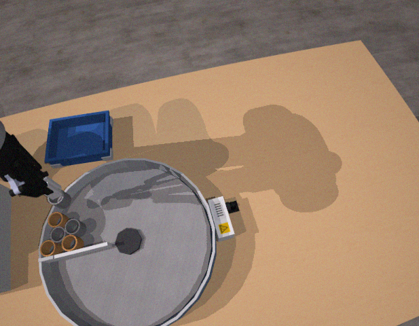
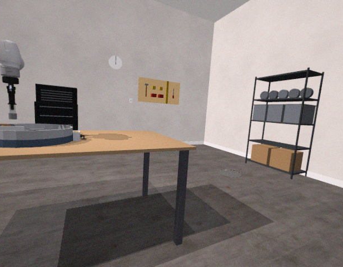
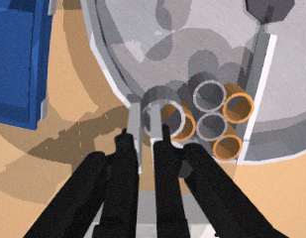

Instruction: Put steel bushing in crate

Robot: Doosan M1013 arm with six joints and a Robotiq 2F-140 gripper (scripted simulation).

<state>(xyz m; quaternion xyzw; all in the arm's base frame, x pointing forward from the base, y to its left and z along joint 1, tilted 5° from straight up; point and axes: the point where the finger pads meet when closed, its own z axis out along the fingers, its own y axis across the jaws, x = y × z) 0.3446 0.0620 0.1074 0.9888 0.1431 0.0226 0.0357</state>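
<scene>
My hand is 220 mm to the right of the blue crate and 160 mm above it. Also, from my hand: turning table: 140 mm ahead, 120 mm to the right, 130 mm below.
</scene>
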